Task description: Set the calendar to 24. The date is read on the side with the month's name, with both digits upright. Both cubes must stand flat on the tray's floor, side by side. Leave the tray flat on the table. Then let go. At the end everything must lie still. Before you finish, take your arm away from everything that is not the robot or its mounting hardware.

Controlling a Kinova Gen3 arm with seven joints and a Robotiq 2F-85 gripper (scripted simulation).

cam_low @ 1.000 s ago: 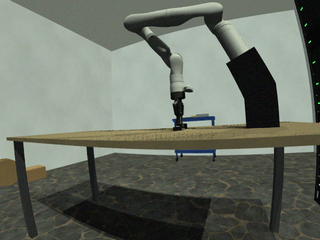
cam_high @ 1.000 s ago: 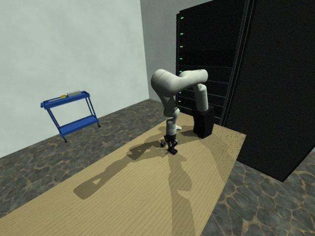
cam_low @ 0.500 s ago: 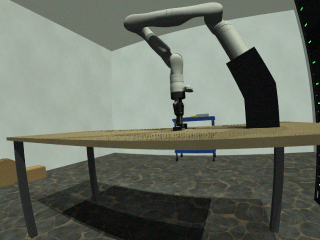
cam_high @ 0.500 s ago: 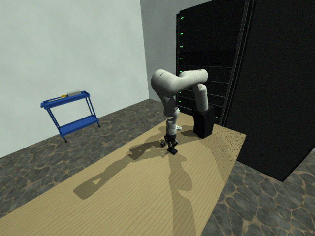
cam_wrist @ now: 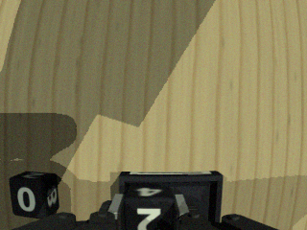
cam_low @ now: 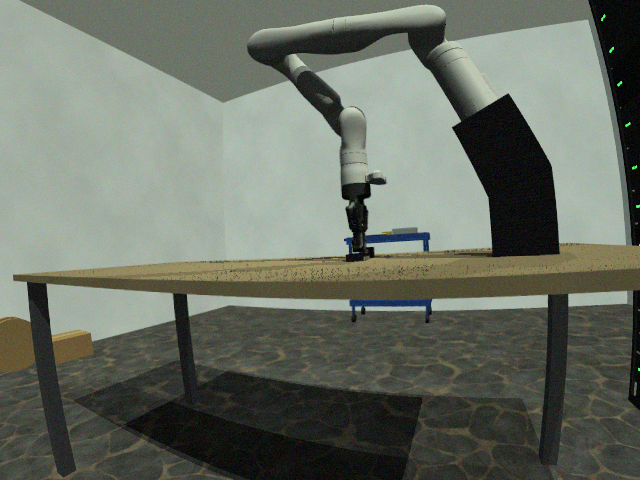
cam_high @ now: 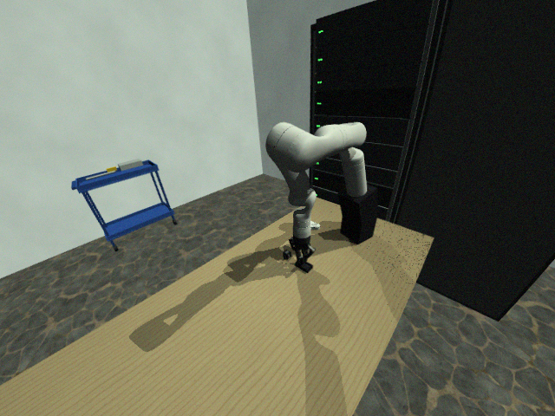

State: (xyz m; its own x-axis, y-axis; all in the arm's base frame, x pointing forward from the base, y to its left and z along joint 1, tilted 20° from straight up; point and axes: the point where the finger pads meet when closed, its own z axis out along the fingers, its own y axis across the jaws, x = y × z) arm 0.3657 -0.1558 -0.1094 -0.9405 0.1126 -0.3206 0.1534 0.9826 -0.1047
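Right now my hand is 40 mm above the black tray and 20 mm to the right of it. Round my hand: black date cube 10 mm below; then black cube 90 mm to the right, 40 mm below, 10 mm behind.
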